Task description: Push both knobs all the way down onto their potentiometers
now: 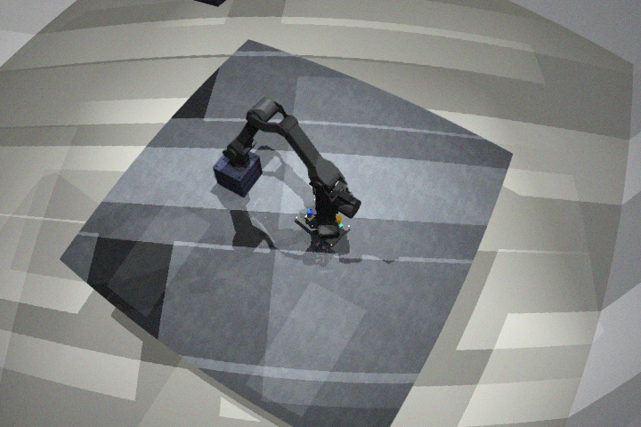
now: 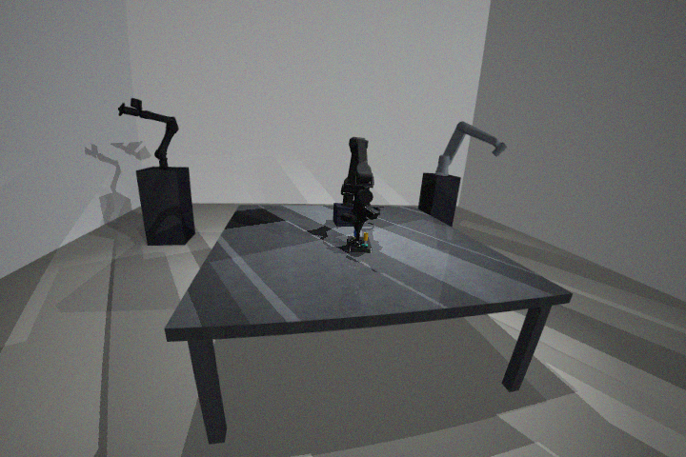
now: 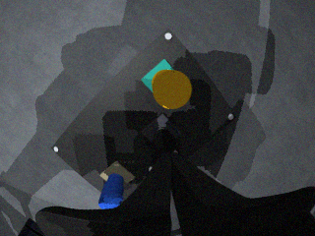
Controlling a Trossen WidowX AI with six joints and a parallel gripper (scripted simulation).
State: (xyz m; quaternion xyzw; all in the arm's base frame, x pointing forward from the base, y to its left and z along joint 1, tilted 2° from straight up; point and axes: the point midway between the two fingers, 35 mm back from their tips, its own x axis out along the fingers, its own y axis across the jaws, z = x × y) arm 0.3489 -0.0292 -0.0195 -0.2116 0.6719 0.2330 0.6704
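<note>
The dark knob lies 10 mm below my gripper tip. Round my gripper tip: blue knob (60 mm behind, 20 mm below, 10 mm to the left).
</note>
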